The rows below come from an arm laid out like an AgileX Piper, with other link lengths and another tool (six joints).
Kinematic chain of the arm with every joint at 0, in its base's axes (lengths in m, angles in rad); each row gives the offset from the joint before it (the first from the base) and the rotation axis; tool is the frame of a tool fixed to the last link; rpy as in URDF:
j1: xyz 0 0 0.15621 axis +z
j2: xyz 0 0 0 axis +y
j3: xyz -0.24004 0 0.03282 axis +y
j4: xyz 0.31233 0 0.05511 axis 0.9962 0 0.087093
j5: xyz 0 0 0 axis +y
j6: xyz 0.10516 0 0.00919 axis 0.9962 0 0.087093
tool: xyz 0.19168 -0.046 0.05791 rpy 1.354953 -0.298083 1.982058
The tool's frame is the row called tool.
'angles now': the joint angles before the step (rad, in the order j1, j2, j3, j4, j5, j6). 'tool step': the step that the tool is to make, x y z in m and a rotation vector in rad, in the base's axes. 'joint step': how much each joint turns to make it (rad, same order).
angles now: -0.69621, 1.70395, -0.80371, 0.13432, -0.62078, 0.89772
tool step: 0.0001, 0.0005, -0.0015, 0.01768, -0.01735, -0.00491
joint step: 0.00000, 0.00014, -0.00004, -0.00003, -0.00011, 0.02529
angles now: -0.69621, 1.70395, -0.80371, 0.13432, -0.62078, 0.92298
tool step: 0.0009, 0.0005, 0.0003, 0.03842, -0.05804, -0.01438
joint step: 0.00010, 0.00001, -0.00017, 0.00018, -0.01441, 0.06943
